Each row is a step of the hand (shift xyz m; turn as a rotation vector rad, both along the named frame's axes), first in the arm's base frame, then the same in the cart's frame.
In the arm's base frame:
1: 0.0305 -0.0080 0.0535 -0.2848 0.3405 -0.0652
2: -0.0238 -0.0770 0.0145 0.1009 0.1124 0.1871
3: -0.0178 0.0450 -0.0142 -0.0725 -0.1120 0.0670
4: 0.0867 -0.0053 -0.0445 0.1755 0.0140 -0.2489
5: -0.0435 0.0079 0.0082 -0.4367 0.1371 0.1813
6: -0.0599 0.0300 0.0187 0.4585 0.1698 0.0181
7: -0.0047 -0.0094 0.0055 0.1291 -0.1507 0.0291
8: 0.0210 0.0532 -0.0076 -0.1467 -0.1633 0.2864
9: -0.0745 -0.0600 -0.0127 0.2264 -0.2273 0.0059
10: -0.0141 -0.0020 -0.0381 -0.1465 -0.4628 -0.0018
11: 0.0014 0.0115 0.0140 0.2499 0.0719 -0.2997
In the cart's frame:
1: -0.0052 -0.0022 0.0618 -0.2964 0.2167 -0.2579
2: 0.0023 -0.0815 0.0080 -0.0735 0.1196 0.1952
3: -0.0214 0.0366 -0.0274 -0.0508 -0.1377 0.0275
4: 0.0911 0.0321 0.0137 0.2661 0.1059 -0.1045
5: -0.0396 -0.0097 -0.0190 -0.4748 -0.0550 -0.1179
6: -0.0657 0.0035 -0.0226 0.2653 0.3235 0.2536
7: -0.0032 -0.0110 0.0030 0.1333 -0.0948 0.1161
8: 0.0004 0.0577 -0.0010 -0.2119 -0.2373 0.1703
9: -0.0257 -0.0814 -0.0450 0.2460 -0.1270 0.1622
10: 0.0121 -0.0027 -0.0387 0.0618 -0.4808 -0.0261
11: -0.0111 0.0095 0.0107 0.3288 0.1925 -0.1109

